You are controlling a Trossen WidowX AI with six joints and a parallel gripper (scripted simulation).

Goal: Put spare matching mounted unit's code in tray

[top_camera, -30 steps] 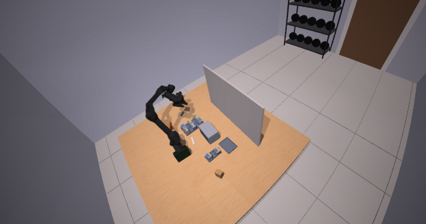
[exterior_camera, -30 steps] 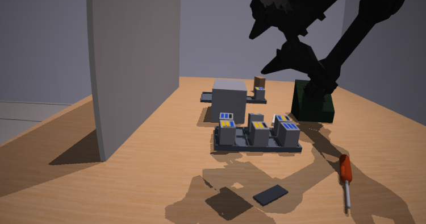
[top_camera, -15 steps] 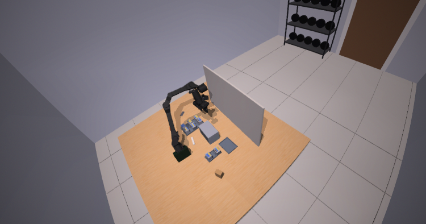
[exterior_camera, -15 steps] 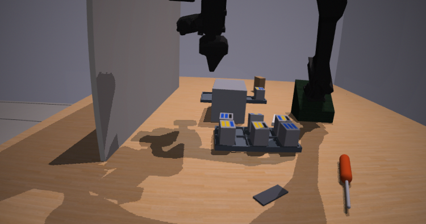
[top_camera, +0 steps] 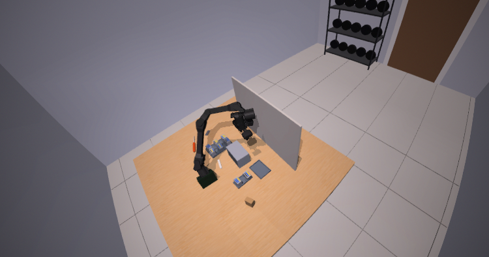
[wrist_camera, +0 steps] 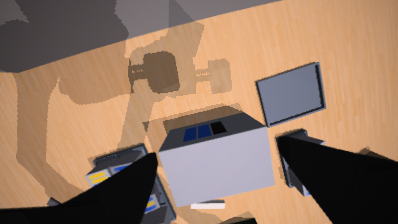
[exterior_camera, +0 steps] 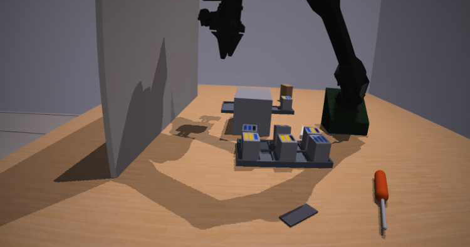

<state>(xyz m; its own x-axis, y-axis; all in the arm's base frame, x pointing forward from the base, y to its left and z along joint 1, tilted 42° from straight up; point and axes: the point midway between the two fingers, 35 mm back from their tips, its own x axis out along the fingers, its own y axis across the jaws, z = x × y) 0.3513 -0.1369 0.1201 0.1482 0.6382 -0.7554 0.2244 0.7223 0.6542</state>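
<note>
My gripper tip is 18 cm to the right of the grey spare, 15 cm above it and 6 cm past it. Round my gripper tip: grey wall panel (16 cm ahead, 3 cm above, 2 cm to the right); then brown block (32 cm to the right, 26 cm behind, 16 cm below); then dark tray (19 cm below, 18 cm to the right, 4 cm behind).
</note>
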